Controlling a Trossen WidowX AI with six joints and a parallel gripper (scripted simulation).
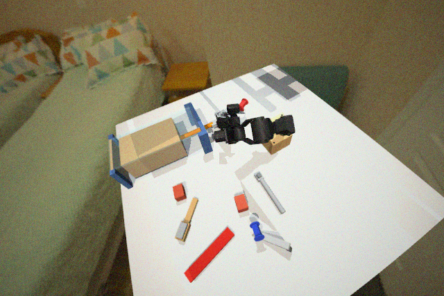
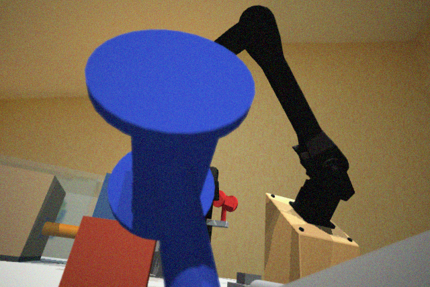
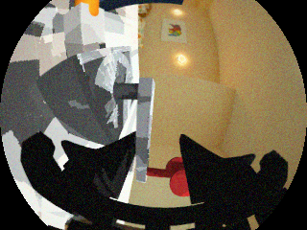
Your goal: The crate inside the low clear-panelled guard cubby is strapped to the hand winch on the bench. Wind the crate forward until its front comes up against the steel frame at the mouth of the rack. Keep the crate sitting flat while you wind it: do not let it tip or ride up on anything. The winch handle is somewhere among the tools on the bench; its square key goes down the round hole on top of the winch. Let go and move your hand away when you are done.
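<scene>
My gripper tip is 20 mm to the right of the grey crank arm and 10 mm above it. The rest, counted from my gripper tip: grey winch (100 mm below, 30 mm to the right, 30 mm ahead); then winch drum (100 mm below, 40 mm ahead, 20 mm to the right); then red grip (40 mm to the left, 30 mm behind, 20 mm above).
</scene>
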